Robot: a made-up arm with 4 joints.
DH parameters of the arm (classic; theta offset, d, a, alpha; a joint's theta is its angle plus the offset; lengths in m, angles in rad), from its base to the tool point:
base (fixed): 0 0.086 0 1.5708
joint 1: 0 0.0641 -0.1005 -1.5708
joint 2: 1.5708 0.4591 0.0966 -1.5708
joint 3: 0 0.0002 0.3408 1.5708
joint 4: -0.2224 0 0.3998 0
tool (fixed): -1.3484 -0.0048 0 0
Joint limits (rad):
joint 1: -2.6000..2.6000
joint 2: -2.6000..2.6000
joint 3: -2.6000..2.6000
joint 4: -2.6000..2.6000
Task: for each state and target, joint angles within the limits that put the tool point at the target. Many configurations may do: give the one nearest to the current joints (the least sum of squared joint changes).
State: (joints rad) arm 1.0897 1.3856 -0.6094 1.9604
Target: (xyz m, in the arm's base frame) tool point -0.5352 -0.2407 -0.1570
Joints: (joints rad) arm 1.3371 1.0898 -0.1926 2.6000
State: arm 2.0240 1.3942 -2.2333 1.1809
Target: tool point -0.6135 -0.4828 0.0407
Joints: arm 1.6050 1.3838 -2.6000 1.9109
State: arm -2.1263 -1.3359 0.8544 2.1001
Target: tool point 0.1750 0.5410 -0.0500
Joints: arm -2.1361 -0.8687 0.5417 1.5047
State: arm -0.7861 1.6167 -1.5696 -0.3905
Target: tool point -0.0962 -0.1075 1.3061
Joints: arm -0.3759 1.9885 -1.1138 -0.1294
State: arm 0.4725 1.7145 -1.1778 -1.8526
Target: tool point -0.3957 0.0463 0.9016
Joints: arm -0.2030 2.3559 -1.0790 -1.4569
